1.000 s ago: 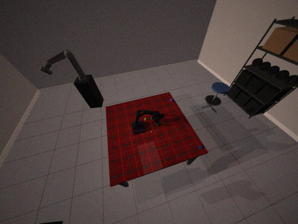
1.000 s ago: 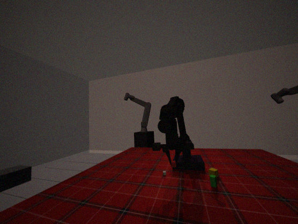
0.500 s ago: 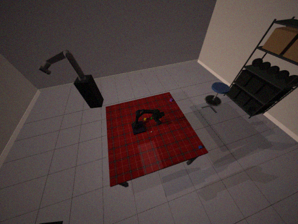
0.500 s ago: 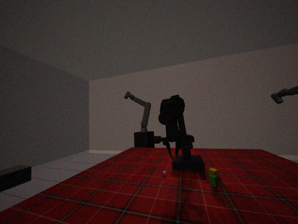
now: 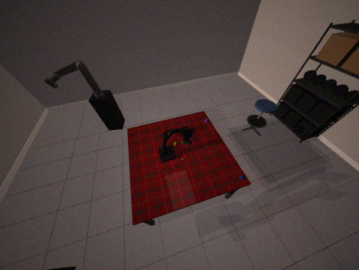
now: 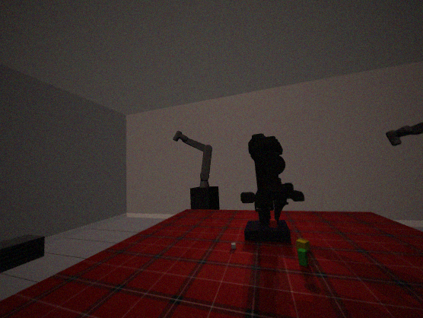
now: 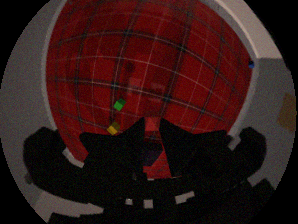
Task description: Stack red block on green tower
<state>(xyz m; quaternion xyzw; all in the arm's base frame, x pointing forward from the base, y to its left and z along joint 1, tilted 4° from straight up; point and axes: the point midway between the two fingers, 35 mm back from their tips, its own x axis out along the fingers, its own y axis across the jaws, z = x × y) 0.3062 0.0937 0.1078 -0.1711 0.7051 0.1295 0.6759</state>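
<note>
The yellow block is 150 mm behind my gripper tip, 80 mm to the left of it and 110 mm below it. From my gripper tip the other things lie so: red block: right at my gripper tip; small white cube: 70 mm behind, 170 mm to the right, 120 mm below; purple cube: 380 mm ahead, 460 mm to the left, 100 mm below.
</note>
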